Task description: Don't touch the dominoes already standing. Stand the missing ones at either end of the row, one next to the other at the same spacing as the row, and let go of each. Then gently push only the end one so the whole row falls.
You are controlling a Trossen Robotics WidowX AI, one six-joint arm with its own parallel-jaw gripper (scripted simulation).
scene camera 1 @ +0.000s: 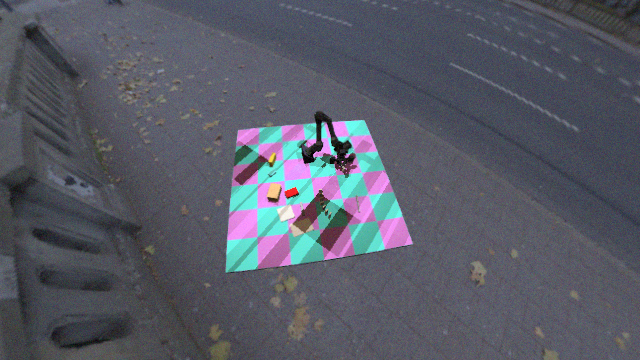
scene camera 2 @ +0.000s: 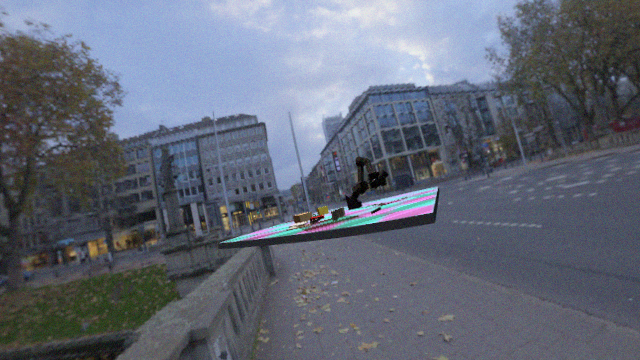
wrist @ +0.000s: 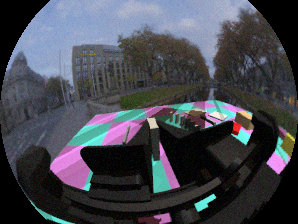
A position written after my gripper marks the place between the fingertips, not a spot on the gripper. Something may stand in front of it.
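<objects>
There's a domino being held in my gripper (wrist: pixel 151 124).
</objects>
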